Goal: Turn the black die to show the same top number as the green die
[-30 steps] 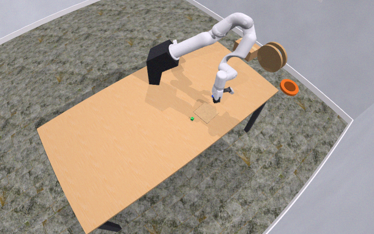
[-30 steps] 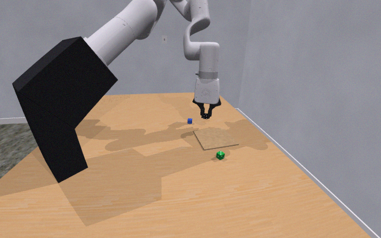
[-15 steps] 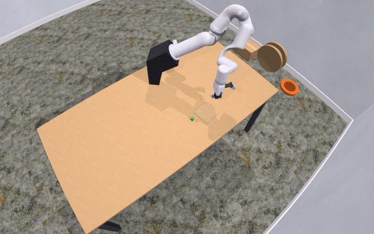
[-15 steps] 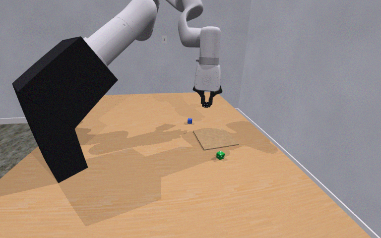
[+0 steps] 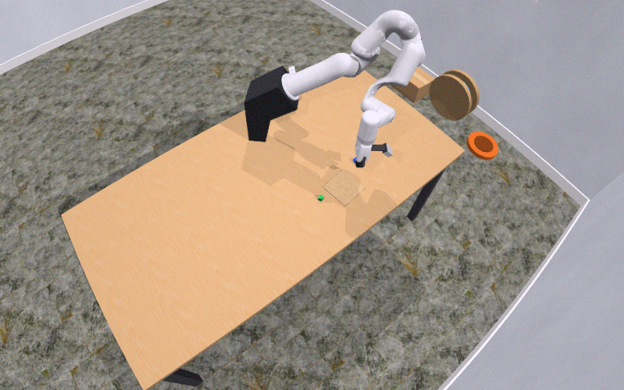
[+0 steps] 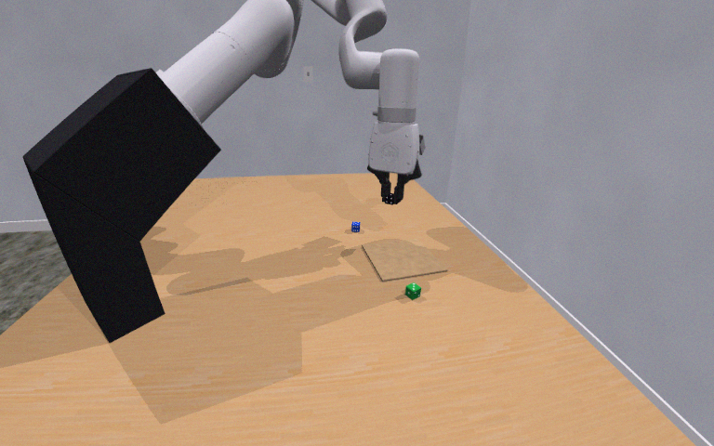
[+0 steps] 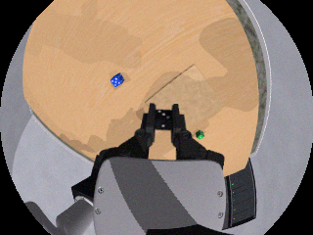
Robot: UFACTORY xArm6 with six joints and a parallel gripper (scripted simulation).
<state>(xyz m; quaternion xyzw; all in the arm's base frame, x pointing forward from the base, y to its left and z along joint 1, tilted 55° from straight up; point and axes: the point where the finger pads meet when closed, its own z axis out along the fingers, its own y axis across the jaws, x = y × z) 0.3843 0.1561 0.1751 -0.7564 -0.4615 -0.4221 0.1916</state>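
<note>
The tan mat lies 40 mm ahead of my hand, 70 mm to the right of it and 120 mm below it. The rest, counted from my hand: green die (70 mm ahead, 190 mm to the right, 110 mm below); black die (10 mm to the right, 10 mm below); blue die (90 mm behind, 30 mm to the left, 110 mm below).
</note>
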